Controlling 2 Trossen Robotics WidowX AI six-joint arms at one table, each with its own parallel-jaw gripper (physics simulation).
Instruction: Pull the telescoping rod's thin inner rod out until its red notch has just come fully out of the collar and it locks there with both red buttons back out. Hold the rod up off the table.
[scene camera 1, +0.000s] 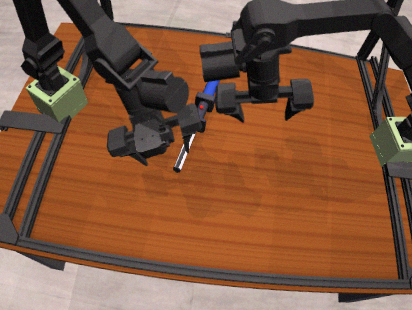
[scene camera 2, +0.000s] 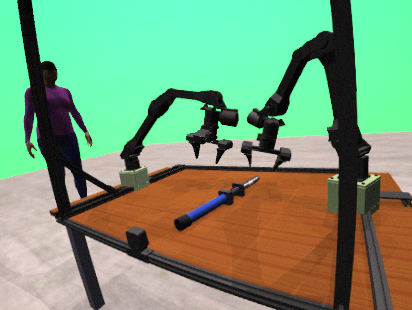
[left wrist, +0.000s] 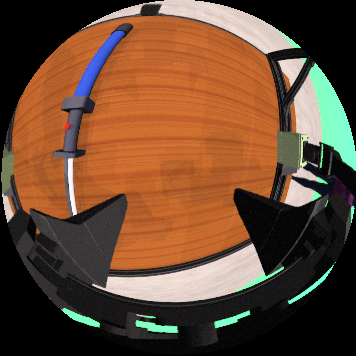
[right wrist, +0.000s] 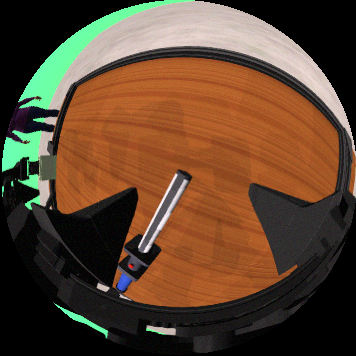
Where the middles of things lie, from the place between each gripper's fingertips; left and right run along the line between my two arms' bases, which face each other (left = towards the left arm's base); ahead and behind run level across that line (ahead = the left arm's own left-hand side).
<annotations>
Right now my right hand is 190 mm past the thin silver inner rod (right wrist: 180, 180), 60 mm to the right of it and 50 mm above it. From my right hand the other things lie so: telescoping rod (scene camera 2: 225, 197) 200 mm behind, 70 mm to the left, 50 mm below.
The thin silver inner rod lies 140 mm to the right of my left hand, 100 mm below it and 100 mm behind it. From my left hand the other things lie so: telescoping rod: 130 mm to the right, 110 mm behind, 100 mm below.
</annotations>
